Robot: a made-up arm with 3 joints. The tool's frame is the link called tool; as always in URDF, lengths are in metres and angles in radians. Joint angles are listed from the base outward. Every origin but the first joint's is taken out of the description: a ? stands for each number. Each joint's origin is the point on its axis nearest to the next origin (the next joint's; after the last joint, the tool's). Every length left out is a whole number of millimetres.
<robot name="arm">
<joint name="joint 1" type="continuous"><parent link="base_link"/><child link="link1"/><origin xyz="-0.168 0.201 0.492" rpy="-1.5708 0 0"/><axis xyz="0 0 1"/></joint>
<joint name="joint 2" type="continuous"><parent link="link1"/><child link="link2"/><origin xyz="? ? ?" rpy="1.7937 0.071 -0.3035"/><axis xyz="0 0 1"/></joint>
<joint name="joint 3" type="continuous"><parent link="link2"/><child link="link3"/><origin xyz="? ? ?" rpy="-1.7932 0.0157 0.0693"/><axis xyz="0 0 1"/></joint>
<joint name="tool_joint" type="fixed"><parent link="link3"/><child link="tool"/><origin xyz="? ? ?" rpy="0 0 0.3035"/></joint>
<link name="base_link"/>
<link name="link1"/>
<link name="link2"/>
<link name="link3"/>
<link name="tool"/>
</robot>
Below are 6 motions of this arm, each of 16 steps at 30 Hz.
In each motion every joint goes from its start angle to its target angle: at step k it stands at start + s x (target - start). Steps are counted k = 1, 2, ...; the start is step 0. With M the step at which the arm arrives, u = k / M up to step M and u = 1 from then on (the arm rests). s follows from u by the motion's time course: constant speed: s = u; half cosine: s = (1 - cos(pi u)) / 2; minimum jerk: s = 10 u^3 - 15 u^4 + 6 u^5.
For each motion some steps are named. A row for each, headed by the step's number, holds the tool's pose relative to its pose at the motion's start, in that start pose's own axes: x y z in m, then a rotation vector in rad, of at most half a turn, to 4 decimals.
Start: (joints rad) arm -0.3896 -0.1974 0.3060
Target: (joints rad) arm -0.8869 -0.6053 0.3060
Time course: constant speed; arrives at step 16
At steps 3, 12, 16:
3: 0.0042 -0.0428 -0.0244 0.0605 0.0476 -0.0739
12: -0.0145 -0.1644 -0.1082 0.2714 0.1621 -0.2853
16: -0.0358 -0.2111 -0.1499 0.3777 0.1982 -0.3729

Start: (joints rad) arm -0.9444 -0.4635 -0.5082
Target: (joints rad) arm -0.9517 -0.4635 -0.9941
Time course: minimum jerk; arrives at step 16
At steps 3, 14, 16:
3: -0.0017 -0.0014 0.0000 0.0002 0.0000 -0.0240
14: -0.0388 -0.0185 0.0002 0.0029 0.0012 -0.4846
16: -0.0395 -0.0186 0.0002 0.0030 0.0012 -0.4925

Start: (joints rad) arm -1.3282 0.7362 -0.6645
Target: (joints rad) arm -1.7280 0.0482 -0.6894
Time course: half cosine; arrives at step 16
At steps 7, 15, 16:
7: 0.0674 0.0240 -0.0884 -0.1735 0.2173 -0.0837
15: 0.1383 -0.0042 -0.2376 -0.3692 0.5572 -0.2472
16: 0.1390 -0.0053 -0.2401 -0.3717 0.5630 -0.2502

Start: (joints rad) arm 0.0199 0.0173 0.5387
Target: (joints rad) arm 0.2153 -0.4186 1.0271
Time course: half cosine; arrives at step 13
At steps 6, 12, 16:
6: 0.0689 0.0228 -0.0686 0.1506 0.1122 0.3422
12: 0.1308 0.0833 -0.1598 0.3632 0.2280 0.7592
16: 0.1320 0.0853 -0.1622 0.3693 0.2307 0.7701

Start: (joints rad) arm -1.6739 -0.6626 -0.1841
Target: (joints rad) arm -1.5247 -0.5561 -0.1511
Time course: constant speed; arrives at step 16
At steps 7, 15, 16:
7: -0.0123 0.0276 0.0100 -0.0437 -0.0368 0.0572
15: -0.0286 0.0588 0.0197 -0.0914 -0.0790 0.1246
16: -0.0308 0.0626 0.0208 -0.0972 -0.0842 0.1332

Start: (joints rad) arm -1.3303 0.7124 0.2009
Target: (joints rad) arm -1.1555 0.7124 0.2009
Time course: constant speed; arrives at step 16
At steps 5, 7, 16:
5: -0.0013 0.0046 0.0026 0.0316 -0.0148 0.0420
7: -0.0018 0.0064 0.0037 0.0443 -0.0208 0.0588
16: -0.0049 0.0143 0.0087 0.1012 -0.0475 0.1343

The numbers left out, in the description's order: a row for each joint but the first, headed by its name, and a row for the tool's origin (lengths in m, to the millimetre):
joint 2: 0.059 0.187 0
joint 3: 0.236 0.283 0
tool: 0.072 -0.054 0

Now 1 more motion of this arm.
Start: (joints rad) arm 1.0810 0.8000 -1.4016
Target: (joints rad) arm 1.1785 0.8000 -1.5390
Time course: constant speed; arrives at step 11
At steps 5, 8, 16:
5: -0.0026 -0.0053 0.0012 0.0111 0.0291 -0.0309
8: -0.0040 -0.0085 0.0019 0.0169 0.0469 -0.0495
16: -0.0055 -0.0116 0.0028 0.0220 0.0649 -0.0680

